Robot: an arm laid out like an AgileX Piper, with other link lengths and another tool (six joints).
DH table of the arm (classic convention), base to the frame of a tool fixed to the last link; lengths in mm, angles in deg. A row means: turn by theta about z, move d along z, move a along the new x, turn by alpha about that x. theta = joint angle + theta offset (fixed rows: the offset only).
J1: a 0, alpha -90, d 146.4, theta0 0
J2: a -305, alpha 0, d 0, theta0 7.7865
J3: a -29.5, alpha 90, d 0, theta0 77.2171
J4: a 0, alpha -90, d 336, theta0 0
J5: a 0, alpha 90, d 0, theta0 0
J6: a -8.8, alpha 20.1, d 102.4, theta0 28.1
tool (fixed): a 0, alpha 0, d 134.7, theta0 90
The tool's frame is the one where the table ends.
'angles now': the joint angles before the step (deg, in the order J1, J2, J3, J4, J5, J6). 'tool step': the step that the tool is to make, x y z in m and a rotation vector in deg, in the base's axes. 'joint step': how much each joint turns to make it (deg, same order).
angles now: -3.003, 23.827, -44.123, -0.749, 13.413, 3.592
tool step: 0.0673, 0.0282, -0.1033, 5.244, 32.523, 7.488
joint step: 0.010, 17.615, -9.362, 12.800, 24.989, -7.315
